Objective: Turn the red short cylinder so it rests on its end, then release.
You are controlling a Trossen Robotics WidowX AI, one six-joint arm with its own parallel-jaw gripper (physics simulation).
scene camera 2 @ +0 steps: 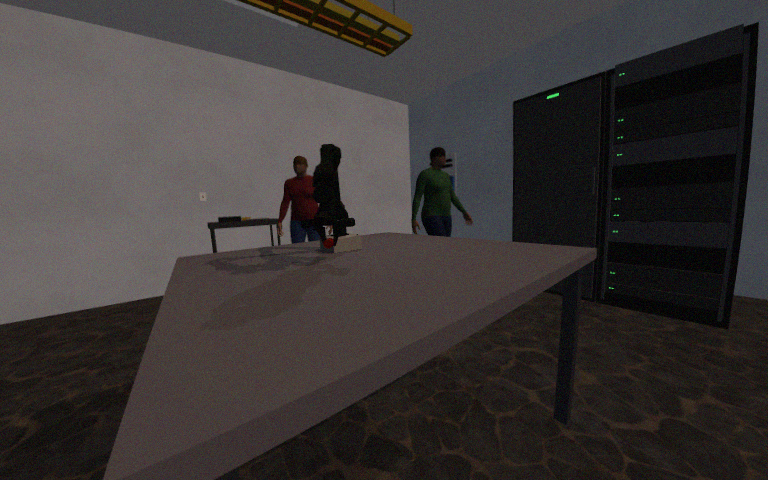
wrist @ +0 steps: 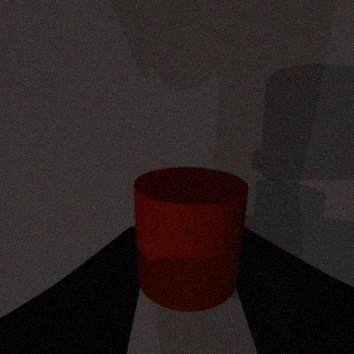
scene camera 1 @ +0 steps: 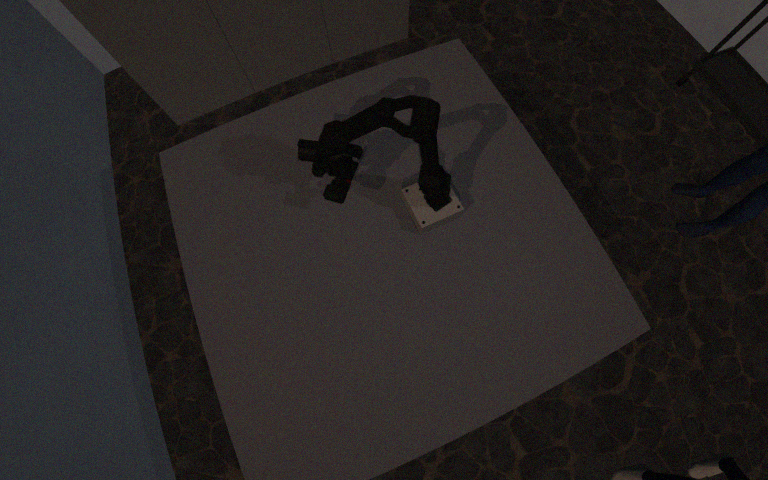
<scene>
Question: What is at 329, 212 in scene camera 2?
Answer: My gripper.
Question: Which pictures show my gripper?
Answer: Scene camera 2, the wrist view and scene camera 1: all of them.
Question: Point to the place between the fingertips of my gripper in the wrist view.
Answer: At 185, 236
</scene>
